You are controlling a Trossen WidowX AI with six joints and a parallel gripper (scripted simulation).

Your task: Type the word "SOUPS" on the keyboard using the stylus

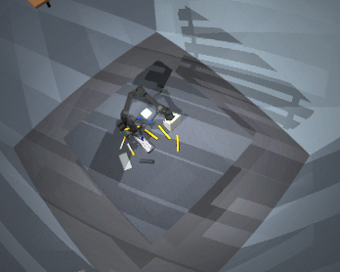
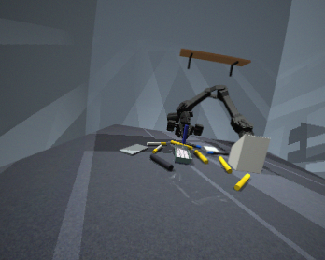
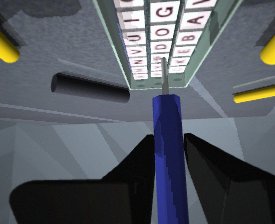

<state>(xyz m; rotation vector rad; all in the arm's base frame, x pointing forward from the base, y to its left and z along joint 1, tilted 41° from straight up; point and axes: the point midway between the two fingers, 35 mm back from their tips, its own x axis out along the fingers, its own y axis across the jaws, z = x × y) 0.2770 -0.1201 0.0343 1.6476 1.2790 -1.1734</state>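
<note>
My gripper tip is now 100 mm past the yellow stick, 10 mm to the right of it and 80 mm above it. Round my gripper tip: blue stylus: 10 mm below; then grey stylus tip: 50 mm below; then dark cylinder: 120 mm ahead, 130 mm to the left, 80 mm below.
</note>
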